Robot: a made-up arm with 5 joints. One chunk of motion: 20 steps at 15 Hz.
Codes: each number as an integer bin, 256 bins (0 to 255) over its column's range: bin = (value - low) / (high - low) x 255, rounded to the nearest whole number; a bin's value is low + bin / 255 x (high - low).
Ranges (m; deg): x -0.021..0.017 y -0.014..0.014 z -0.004..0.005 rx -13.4..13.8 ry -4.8..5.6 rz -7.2..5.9
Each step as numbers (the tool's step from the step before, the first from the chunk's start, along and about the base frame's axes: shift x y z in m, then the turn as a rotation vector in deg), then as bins.
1 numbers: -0.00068 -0.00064 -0.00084 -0.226 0.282 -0.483
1 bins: 136 122 90 124 125 131
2 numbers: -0.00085 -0.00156 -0.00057 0.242 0.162 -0.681
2 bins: 135 113 97 128 122 127
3 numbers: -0.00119 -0.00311 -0.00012 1.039 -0.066 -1.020
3 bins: 133 99 110 135 116 120
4 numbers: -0.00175 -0.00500 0.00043 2.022 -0.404 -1.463
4 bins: 129 82 126 145 108 112
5 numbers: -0.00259 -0.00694 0.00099 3.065 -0.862 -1.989
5 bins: 124 64 141 154 97 101
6 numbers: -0.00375 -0.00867 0.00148 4.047 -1.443 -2.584
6 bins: 116 49 155 164 82 90
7 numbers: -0.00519 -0.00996 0.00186 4.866 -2.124 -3.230
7 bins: 106 37 166 171 66 77
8 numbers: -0.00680 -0.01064 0.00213 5.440 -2.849 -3.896
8 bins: 95 31 174 177 48 64
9 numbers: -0.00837 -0.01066 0.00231 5.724 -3.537 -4.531
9 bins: 85 30 179 179 31 52
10 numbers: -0.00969 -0.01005 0.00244 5.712 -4.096 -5.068
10 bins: 76 36 182 179 17 42
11 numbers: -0.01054 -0.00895 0.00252 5.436 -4.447 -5.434
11 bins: 70 46 185 177 9 34
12 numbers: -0.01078 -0.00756 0.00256 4.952 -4.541 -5.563
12 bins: 69 59 186 172 6 32
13 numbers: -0.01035 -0.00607 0.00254 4.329 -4.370 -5.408
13 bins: 71 72 185 166 11 35
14 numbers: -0.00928 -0.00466 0.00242 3.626 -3.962 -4.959
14 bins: 79 85 182 160 21 44
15 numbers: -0.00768 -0.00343 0.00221 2.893 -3.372 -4.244
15 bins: 89 96 176 153 35 58
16 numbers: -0.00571 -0.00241 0.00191 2.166 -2.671 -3.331
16 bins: 103 106 167 146 52 75
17 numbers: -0.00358 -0.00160 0.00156 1.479 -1.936 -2.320
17 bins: 117 113 158 139 70 95
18 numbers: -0.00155 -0.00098 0.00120 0.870 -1.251 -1.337
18 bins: 131 119 147 134 87 114
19 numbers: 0.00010 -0.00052 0.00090 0.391 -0.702 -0.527
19 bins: 142 123 139 129 100 130
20 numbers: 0.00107 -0.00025 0.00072 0.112 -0.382 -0.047
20 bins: 148 125 134 127 108 139
